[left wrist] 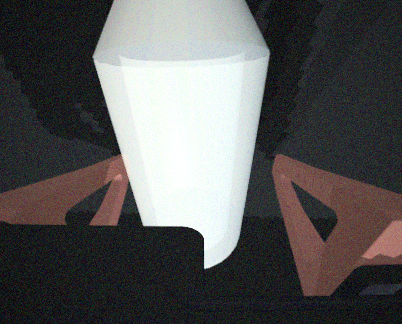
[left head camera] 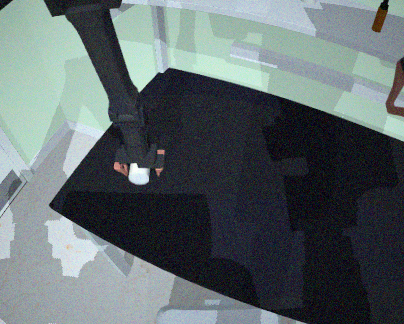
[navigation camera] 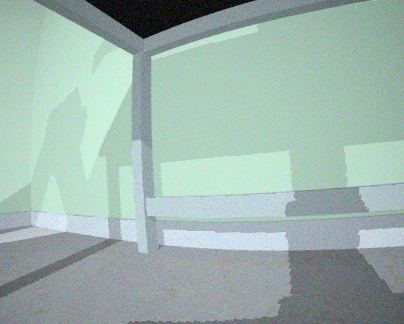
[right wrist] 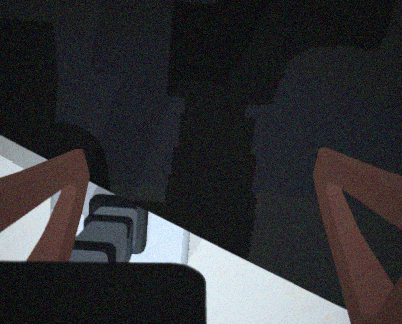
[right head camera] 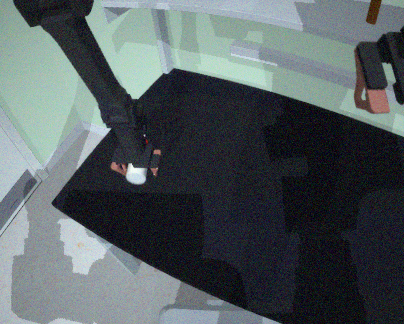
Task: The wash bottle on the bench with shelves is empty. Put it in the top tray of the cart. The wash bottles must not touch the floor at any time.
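Frame: origin at the left arm's base, x ahead, y left, z up, level; centimetres.
Seen in the pictures: left gripper, fingertip midpoint: [left wrist: 201,162] [left head camera: 142,174] [right head camera: 140,174]; right gripper, fingertip midpoint: [right wrist: 201,161] [right head camera: 389,100].
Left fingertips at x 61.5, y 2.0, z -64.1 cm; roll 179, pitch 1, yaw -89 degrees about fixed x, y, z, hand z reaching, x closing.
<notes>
A point is followed by its place in that frame.
The white wash bottle [left head camera: 139,177] {x 58.3, y 2.0, z -61.0 cm} [right head camera: 136,177] {x 58.3, y 2.0, z -61.2 cm} [left wrist: 182,125] {x 66.8, y 2.5, z -58.8 cm} stands on the black bench top [left head camera: 235,140] {x 75.5, y -26.3, z -64.8 cm} [right head camera: 235,140] {x 75.4, y -26.5, z -64.8 cm}, near its left end. Its cap and spout are hidden under the left gripper in the head views. My left gripper [left head camera: 139,171] {x 61.5, y 2.0, z -64.1 cm} [right head camera: 136,171] {x 61.5, y 2.0, z -64.1 cm} [left wrist: 201,162] {x 61.5, y 2.0, z -64.1 cm} is open, with its fingers on either side of the bottle; in the left wrist view a gap shows at the right finger, and the left fingertip overlaps the bottle's edge. My right gripper [right wrist: 201,161] {x 35.6, y -44.9, z -12.9 cm} is open and empty over the bench's near edge. The cart's top tray cannot be made out.
A light frame post [left head camera: 160,40] {x 114.4, y 1.0, z -48.5 cm} [right head camera: 162,42] {x 114.3, y 1.2, z -48.8 cm} [navigation camera: 142,150] {x 109.1, y -1.6, z -108.1 cm} stands behind the bench's left corner, with green wall panels behind. An amber object [left head camera: 379,19] {x 71.4, y -58.4, z -15.7 cm} [right head camera: 373,11] {x 71.3, y -58.5, z -15.9 cm} is at the upper right on a pale shelf. Grey floor [left head camera: 30,260] {x 52.7, y 86.1, z -141.0 cm} [navigation camera: 210,280] {x 85.7, y -21.3, z -141.0 cm} lies below the bench edge.
</notes>
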